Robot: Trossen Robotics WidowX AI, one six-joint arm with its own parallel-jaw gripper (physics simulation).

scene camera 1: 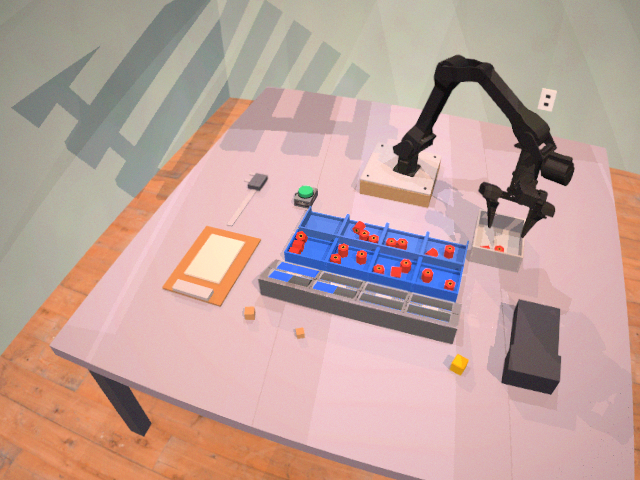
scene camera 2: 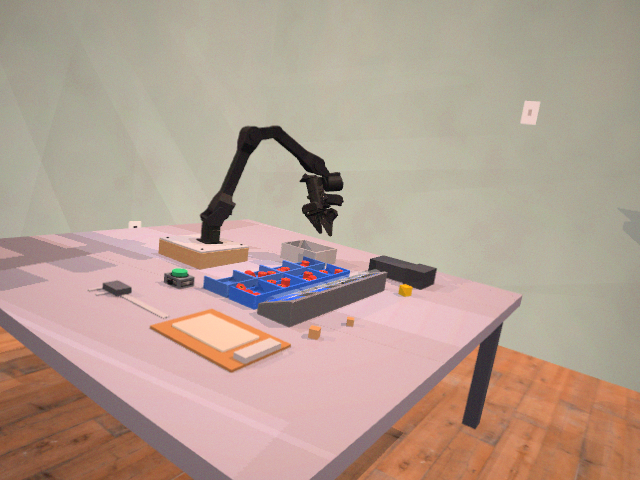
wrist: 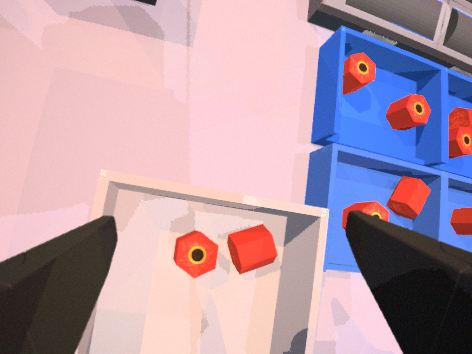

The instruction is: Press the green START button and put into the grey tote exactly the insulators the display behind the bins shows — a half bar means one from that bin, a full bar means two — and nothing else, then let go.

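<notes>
My gripper (scene camera 1: 507,230) (scene camera 2: 325,234) (wrist: 233,225) is wide open and empty above the grey tote (scene camera 1: 496,259) (scene camera 2: 293,252) (wrist: 210,194). In the wrist view, one red insulator (wrist: 196,254) stands upright in the tote and another red insulator (wrist: 252,248) lies on its side. Blue bins (scene camera 1: 330,267) (scene camera 2: 242,298) (wrist: 325,100) hold several red insulators; the bin nearest the button shows none. The display (scene camera 1: 356,311) (scene camera 2: 330,305) shows one full blue bar at its top left, a half bar below it, and a half bar in the bottom row's second cell. The green START button (scene camera 1: 305,191) (scene camera 2: 179,272) stands beside the bins.
A dark block (scene camera 1: 535,346) (scene camera 2: 403,271) lies right of the display. A yellow cube (scene camera 1: 459,364) (scene camera 2: 405,290) and two small orange cubes lie near the display. An orange clipboard (scene camera 1: 242,248) (scene camera 2: 232,361) and a dark plug (scene camera 1: 257,181) (scene camera 2: 116,287) lie left.
</notes>
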